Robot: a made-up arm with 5 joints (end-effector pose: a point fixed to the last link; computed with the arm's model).
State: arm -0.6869 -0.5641 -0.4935 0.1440 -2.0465
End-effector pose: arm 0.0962 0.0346 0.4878 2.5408 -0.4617 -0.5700
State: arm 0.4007 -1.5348 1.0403 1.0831 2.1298
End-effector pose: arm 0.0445 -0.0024 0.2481 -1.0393 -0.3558 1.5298
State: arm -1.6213 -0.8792 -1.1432 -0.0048 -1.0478
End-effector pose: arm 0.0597 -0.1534 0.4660 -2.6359 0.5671 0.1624
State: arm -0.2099 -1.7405 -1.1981 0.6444 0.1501
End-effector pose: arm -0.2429 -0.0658 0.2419 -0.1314 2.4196 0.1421
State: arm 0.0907 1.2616 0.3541 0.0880 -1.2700
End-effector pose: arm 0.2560 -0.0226 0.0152 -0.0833 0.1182 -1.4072
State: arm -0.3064 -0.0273 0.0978 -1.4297 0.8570
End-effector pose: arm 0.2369 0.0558 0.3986 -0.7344 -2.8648 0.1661
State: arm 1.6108 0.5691 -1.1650 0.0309 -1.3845
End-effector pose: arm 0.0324 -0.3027 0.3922 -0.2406 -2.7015 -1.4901
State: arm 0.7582 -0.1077 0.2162 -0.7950 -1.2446
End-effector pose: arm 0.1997 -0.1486 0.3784 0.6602 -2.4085 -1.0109
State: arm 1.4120 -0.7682 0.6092 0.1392 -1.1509
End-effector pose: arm 0.0611 -0.1043 0.3525 -0.2135 -2.0028 -1.9057
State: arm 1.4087 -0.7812 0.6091 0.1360 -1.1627
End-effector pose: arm 0.0611 -0.1019 0.3536 -0.2004 -2.0251 -1.8965
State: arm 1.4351 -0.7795 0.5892 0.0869 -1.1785
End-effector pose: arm 0.0584 -0.1017 0.3594 -0.2203 -2.1117 -1.8595
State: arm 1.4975 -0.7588 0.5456 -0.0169 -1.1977
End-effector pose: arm 0.0521 -0.1037 0.3705 -0.2863 -2.2682 -1.7768
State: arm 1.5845 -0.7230 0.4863 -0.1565 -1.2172
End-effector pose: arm 0.0430 -0.1061 0.3845 -0.3945 -2.4550 -1.6430
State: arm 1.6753 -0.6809 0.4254 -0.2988 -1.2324
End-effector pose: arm 0.0332 -0.1076 0.3977 -0.5226 -2.6169 -1.4802
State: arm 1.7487 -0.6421 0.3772 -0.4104 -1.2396
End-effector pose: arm 0.0249 -0.1086 0.4069 -0.6370 -2.7182 -1.3390
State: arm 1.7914 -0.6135 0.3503 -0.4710 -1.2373
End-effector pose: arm 0.0197 -0.1104 0.4111 -0.7119 -2.7567 -1.2650
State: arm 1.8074 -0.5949 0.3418 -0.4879 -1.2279
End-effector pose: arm 0.0171 -0.1131 0.4115 -0.7486 -2.7541 -1.2566
